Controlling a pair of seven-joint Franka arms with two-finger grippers.
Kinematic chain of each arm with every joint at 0, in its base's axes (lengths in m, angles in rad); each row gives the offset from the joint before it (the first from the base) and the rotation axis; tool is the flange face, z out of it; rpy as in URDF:
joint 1: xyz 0 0 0.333 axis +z
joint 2: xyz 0 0 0 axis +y
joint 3: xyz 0 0 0.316 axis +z
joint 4: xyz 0.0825 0 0 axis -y
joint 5: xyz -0.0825 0 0.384 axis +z
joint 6: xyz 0 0 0 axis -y
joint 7: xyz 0.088 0 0 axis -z
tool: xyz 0 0 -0.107 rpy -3.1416 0 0
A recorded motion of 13 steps. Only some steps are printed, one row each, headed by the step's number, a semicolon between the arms.
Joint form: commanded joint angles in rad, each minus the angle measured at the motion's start. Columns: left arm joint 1, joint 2, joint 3, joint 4, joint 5, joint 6, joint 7; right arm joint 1, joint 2, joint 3, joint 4, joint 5, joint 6, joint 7.
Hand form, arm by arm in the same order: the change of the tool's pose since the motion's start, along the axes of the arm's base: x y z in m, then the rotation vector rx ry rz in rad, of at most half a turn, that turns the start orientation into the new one. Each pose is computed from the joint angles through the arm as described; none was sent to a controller.
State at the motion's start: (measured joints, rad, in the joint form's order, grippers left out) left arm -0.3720 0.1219 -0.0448 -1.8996 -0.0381 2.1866 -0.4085; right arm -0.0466 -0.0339 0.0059 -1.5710 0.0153 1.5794 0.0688
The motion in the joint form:
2: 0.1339 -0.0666 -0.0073 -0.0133 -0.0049 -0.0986 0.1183; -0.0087 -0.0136 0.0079 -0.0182 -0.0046 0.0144 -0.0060
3: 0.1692 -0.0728 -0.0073 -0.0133 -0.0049 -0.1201 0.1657; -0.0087 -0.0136 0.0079 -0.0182 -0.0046 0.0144 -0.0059
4: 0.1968 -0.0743 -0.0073 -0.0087 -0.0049 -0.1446 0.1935; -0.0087 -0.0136 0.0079 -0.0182 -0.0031 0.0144 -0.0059
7: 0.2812 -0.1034 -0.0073 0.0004 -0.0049 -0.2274 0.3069; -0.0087 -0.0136 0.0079 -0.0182 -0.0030 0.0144 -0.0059
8: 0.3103 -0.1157 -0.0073 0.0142 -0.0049 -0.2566 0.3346; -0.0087 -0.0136 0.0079 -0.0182 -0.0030 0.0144 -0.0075
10: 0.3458 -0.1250 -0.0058 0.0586 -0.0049 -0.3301 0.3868; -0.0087 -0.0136 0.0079 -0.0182 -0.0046 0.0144 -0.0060
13: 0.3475 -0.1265 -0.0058 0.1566 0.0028 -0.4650 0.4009; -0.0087 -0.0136 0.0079 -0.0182 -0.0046 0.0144 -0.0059
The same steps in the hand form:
2: 0.0069 0.0767 0.0231 0.0265 0.0335 0.0075; -0.0029 -0.0007 0.0001 -0.0057 -0.0096 0.0049
3: 0.0096 0.0971 0.0246 0.0355 0.0448 -0.0052; -0.0029 -0.0007 0.0001 -0.0057 -0.0096 0.0048
4: 0.0116 0.1130 0.0253 0.0419 0.0610 -0.0064; -0.0029 -0.0005 0.0001 -0.0042 -0.0097 0.0048
7: 0.0095 0.1621 0.0386 0.0574 0.0981 -0.0389; -0.0029 -0.0005 0.0001 -0.0041 -0.0097 0.0048
8: 0.0088 0.1787 0.0496 0.0590 0.1000 -0.0386; -0.0029 -0.0005 0.0001 -0.0042 -0.0097 0.0064
10: 0.0076 0.1993 0.0696 0.0623 0.1169 -0.0571; -0.0029 -0.0007 0.0001 -0.0057 -0.0096 0.0049
13: 0.0036 0.2006 0.1056 0.0715 0.1507 -0.0769; -0.0029 -0.0007 0.0001 -0.0057 -0.0096 0.0048

